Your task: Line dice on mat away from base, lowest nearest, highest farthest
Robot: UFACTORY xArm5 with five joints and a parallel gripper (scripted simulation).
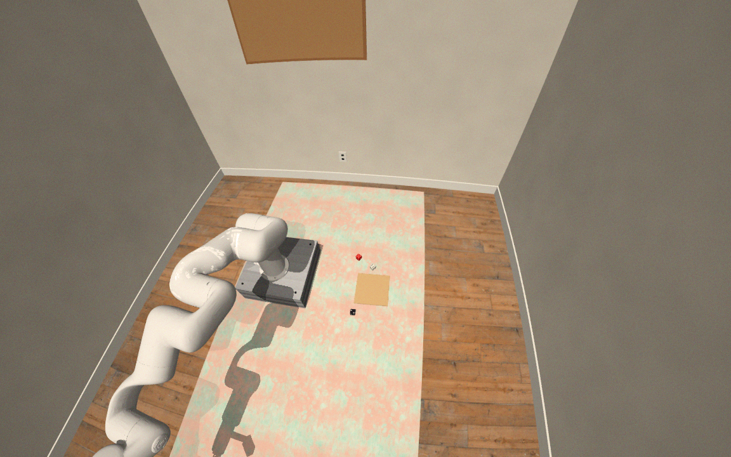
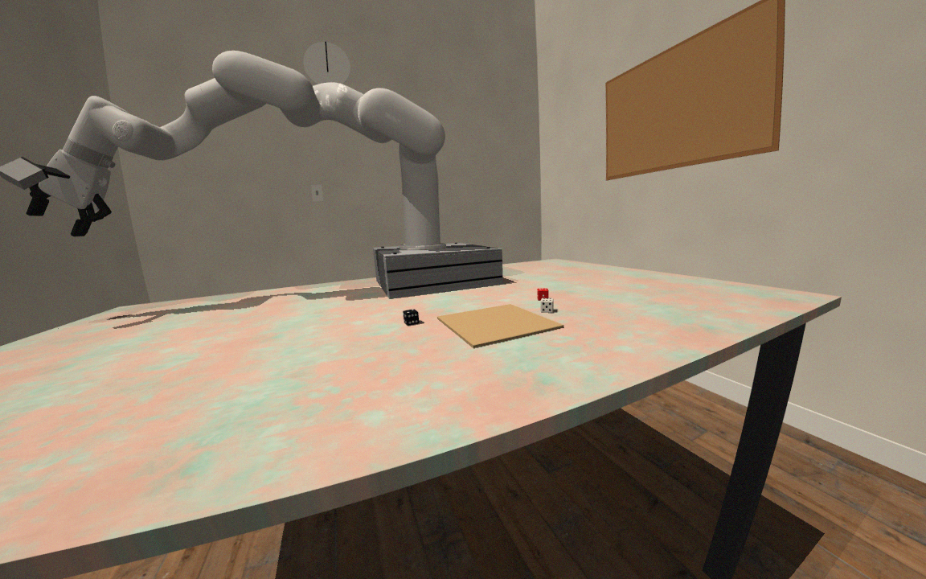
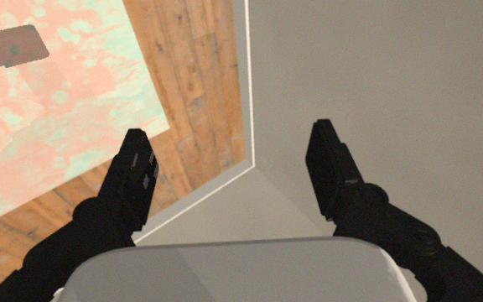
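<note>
My hand is 33 cm short of the black die, 74 cm to the right of it and 22 cm above it. Round my hand: red die 30 cm ahead, 100 cm to the left, 22 cm below; then white die 37 cm ahead, 96 cm to the left, 22 cm below; then tan mat 39 cm ahead, 86 cm to the left, 22 cm below.
</note>
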